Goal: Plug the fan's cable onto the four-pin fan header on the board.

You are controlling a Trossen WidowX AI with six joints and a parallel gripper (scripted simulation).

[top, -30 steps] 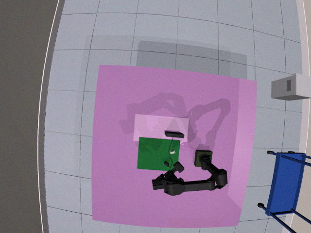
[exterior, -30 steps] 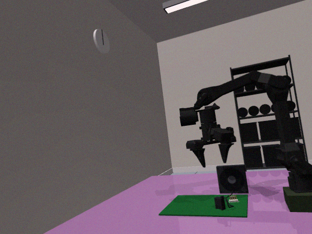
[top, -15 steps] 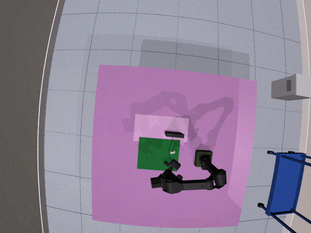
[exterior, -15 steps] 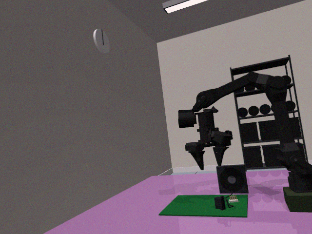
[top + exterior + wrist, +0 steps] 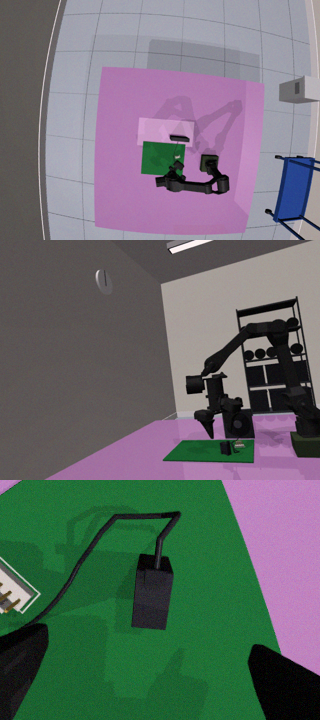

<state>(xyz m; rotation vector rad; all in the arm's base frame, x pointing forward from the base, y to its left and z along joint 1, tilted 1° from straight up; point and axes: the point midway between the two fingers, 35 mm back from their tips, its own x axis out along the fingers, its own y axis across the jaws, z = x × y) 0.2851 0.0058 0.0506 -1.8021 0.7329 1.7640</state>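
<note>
Right now the fan plug is 10 mm behind my gripper tip, 10 mm to the left of it and 40 mm below it. Round my gripper tip: green board (40 mm ahead, 60 mm to the right, 80 mm below); then black fan (80 mm behind, 200 mm to the right, 10 mm below).
</note>
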